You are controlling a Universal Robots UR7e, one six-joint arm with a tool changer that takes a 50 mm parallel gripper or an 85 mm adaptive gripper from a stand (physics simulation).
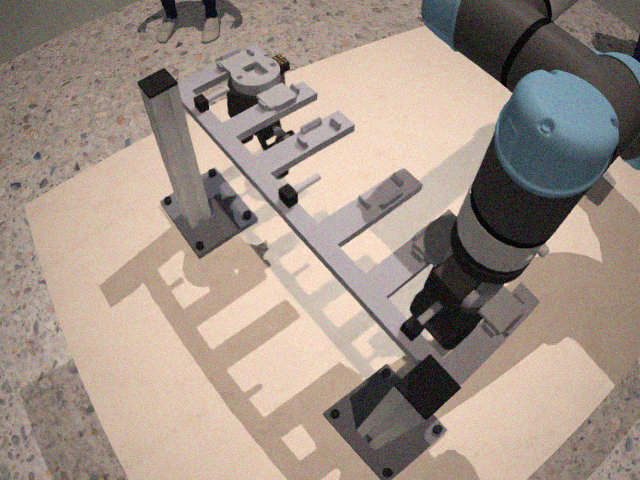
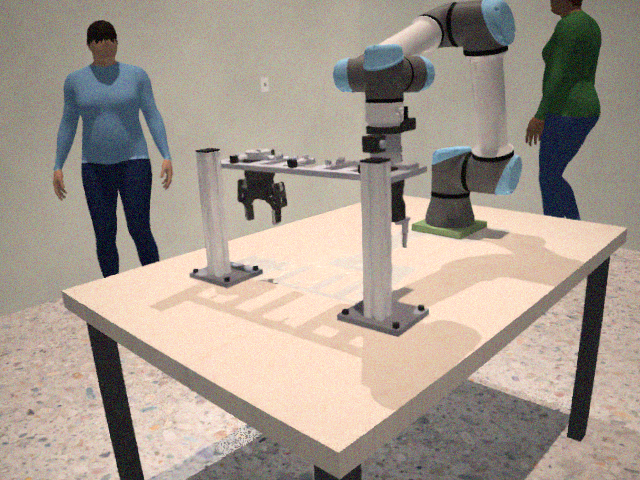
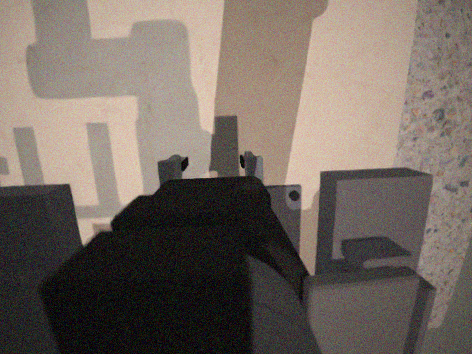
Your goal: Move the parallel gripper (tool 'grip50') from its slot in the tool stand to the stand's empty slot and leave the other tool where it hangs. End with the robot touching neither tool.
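Frame: origin at the arm's base, x back, y right, z up, level; metres.
Seen in the pictures: arm's base, origin of the base link: (image 2: 449, 221).
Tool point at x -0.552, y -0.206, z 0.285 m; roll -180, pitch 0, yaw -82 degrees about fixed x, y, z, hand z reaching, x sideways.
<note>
Pixels of each thing's top centre, then the offset from my tool point to it. "spot": a spot on its surface instead.
- tool stand's, middle of its top: (image 1: 309, 167) (image 2: 299, 149) dx -0.078, dy +0.171, dz +0.011 m
- prong, surface spot: (image 1: 323, 135) spot: dx -0.026, dy +0.226, dz -0.023 m
- stand's far post, surface spot: (image 1: 180, 165) (image 2: 216, 211) spot: dx -0.172, dy +0.370, dz -0.134 m
- black pin head, surface spot: (image 1: 288, 195) spot: dx -0.106, dy +0.162, dz -0.007 m
The parallel gripper (image 2: 404, 232) (image 3: 214, 162) is on the arm's tool changer, upright. Its two fingertips stand apart with nothing between them. Its black body (image 1: 445, 322) is between the two prongs of the tool stand's (image 1: 361, 281) (image 2: 310, 169) near-end slot. Its grey side plate (image 1: 501, 311) (image 3: 357, 315) is at or just over the end prong; whether it rests there fully is unclear. The adaptive gripper (image 1: 241, 103) (image 2: 260, 188) hangs in the far-end slot. The empty middle slot lies between one prong (image 1: 323, 135) and another prong (image 1: 351, 224).
The stand's far post (image 1: 180, 165) (image 2: 211, 217) and near post (image 2: 377, 237) stand on bolted plates. A black pin head (image 1: 288, 195) marks the middle slot, and another black pin head (image 1: 412, 327) is beside the arm's tool. Two people stand beyond the table (image 2: 232, 361).
</note>
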